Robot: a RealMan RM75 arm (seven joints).
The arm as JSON. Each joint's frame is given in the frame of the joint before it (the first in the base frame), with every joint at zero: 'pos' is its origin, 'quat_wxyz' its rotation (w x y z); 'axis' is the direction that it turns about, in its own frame. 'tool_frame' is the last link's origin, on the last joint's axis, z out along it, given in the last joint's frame.
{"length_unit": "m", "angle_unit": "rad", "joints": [
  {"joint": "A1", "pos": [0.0, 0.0, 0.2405], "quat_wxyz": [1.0, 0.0, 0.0, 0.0], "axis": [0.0, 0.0, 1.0]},
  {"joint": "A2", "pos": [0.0, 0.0, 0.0], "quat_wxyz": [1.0, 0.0, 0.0, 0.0], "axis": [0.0, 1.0, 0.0]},
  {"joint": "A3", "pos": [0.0, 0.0, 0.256], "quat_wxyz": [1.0, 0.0, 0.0, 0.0], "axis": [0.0, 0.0, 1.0]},
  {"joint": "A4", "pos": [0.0, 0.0, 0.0], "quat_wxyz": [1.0, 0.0, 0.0, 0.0], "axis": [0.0, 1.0, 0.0]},
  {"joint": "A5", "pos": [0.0, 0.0, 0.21], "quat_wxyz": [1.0, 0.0, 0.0, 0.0], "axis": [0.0, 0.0, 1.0]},
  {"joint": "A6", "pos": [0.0, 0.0, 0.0], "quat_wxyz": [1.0, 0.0, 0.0, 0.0], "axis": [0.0, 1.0, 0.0]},
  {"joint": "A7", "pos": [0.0, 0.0, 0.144], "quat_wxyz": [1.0, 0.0, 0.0, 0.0], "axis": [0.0, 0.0, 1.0]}
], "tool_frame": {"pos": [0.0, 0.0, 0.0], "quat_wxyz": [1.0, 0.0, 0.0, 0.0]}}
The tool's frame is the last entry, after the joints.
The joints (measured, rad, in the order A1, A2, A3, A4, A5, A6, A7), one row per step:
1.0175, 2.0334, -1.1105, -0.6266, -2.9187, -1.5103, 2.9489
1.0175, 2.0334, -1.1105, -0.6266, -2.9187, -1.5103, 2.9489
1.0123, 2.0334, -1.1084, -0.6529, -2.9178, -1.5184, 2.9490
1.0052, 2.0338, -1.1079, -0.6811, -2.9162, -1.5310, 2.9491
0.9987, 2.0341, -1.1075, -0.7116, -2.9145, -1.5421, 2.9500
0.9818, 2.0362, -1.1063, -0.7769, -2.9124, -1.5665, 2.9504
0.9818, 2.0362, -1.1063, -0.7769, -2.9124, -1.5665, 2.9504
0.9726, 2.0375, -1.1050, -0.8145, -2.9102, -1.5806, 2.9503
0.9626, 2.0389, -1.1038, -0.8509, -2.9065, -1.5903, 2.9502
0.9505, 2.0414, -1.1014, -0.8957, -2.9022, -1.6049, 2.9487
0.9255, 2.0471, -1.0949, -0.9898, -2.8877, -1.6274, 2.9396
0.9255, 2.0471, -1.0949, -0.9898, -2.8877, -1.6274, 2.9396
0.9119, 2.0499, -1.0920, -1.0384, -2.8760, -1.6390, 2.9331
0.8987, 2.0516, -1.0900, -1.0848, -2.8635, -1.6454, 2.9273
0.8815, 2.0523, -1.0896, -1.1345, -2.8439, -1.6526, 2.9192
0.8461, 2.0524, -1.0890, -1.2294, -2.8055, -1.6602, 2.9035
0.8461, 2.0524, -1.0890, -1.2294, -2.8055, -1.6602, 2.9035
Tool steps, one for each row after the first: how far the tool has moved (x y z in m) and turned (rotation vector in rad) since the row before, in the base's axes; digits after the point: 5 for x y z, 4 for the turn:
0.00000, 0.00000, 0.00000, 0.0000, 0.0000, 0.0000
-0.00267, 0.00178, 0.00298, 0.0104, 0.0045, 0.0095
-0.00232, 0.00078, 0.00301, 0.0071, 0.0039, 0.0068
-0.00298, 0.00134, 0.00334, 0.0101, 0.0041, 0.0097
-0.00517, 0.00146, 0.00683, 0.0192, 0.0077, 0.0186
0.00000, 0.00000, 0.00000, 0.0000, 0.0000, 0.0000
-0.00328, 0.00065, 0.00394, 0.0110, 0.0056, 0.0112
-0.00297, 0.00075, 0.00367, 0.0133, 0.0072, 0.0124
-0.00372, 0.00022, 0.00437, 0.0134, 0.0091, 0.0145
-0.00866, 0.00071, 0.00906, 0.0304, 0.0245, 0.0407
0.00000, 0.00000, 0.00000, 0.0000, 0.0000, 0.0000
-0.00461, -0.00028, 0.00456, 0.0137, 0.0152, 0.0227
-0.00448, 0.00016, 0.00477, 0.0171, 0.0146, 0.0249
-0.00421, -0.00073, 0.00500, 0.0152, 0.0184, 0.0272
-0.00728, -0.00184, 0.01037, 0.0339, 0.0329, 0.0552
0.00000, 0.00000, 0.00000, 0.0000, 0.0000, 0.0000

